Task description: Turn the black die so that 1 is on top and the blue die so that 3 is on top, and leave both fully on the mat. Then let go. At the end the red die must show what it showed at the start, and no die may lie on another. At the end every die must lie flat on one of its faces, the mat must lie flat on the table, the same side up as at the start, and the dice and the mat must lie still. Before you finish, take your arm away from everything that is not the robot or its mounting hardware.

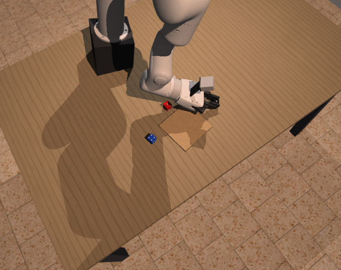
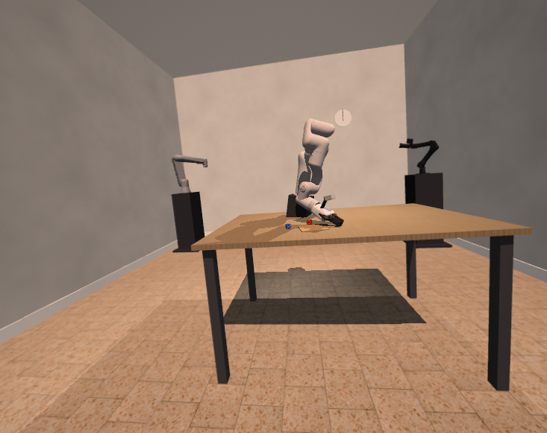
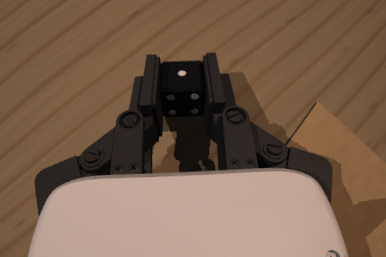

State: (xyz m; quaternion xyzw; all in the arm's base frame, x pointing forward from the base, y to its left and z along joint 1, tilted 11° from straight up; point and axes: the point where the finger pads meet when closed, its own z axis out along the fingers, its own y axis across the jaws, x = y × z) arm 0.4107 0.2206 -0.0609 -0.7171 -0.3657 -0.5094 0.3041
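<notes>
Now: the black die 1 cm to the left of my hand and 1 cm below it. Also, from my hand: tan mat 2 cm ahead, 14 cm to the right, 2 cm below; then red die 8 cm behind, 15 cm to the right, 1 cm below; then blue die 1 cm ahead, 27 cm to the right, 1 cm below.
</notes>
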